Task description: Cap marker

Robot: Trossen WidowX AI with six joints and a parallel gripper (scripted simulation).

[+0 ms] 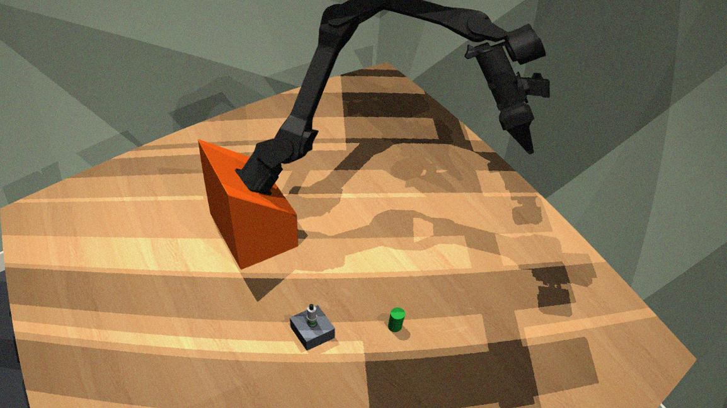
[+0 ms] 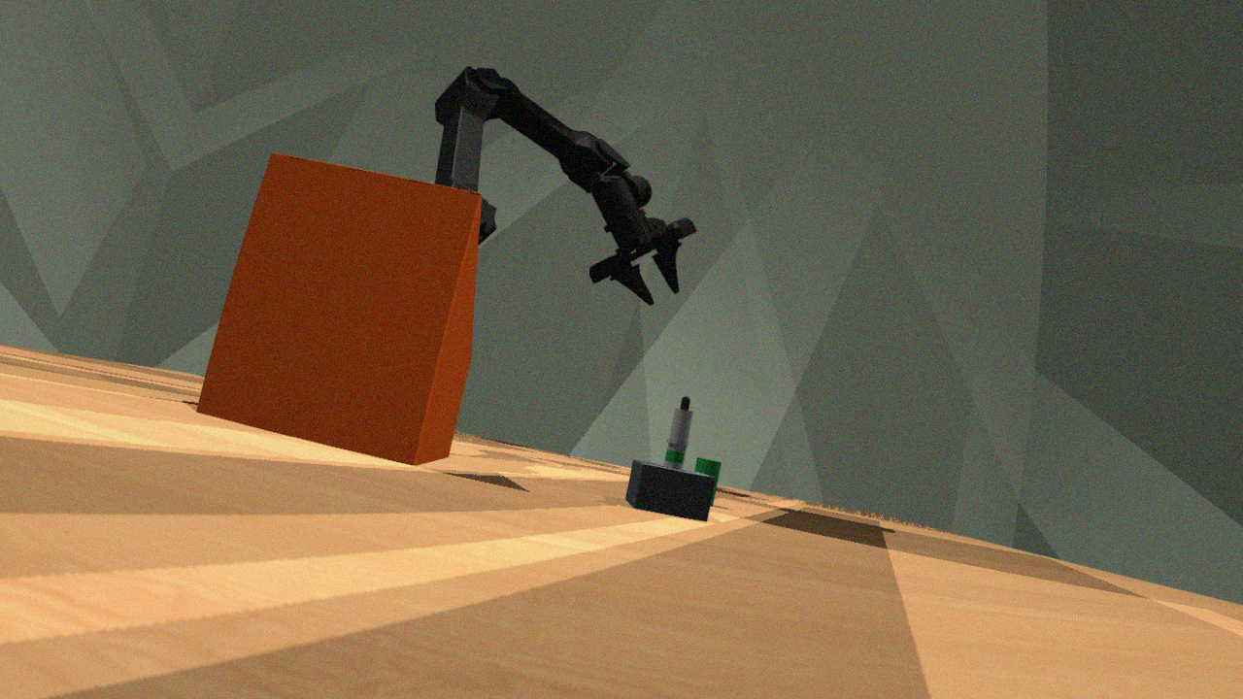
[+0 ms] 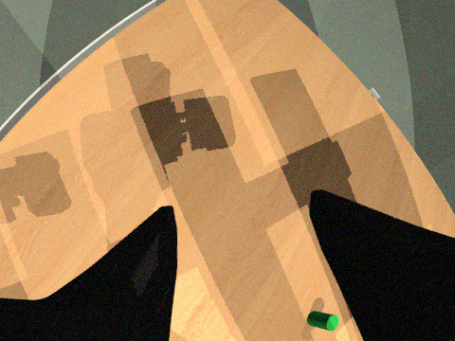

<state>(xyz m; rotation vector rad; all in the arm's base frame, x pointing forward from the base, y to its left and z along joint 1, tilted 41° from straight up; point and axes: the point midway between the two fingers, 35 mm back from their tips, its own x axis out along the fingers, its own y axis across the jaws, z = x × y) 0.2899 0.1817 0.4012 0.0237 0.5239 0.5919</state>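
Now: the green cap 20 mm ahead of my gripper tip, 310 mm to the right of it and 260 mm below it.
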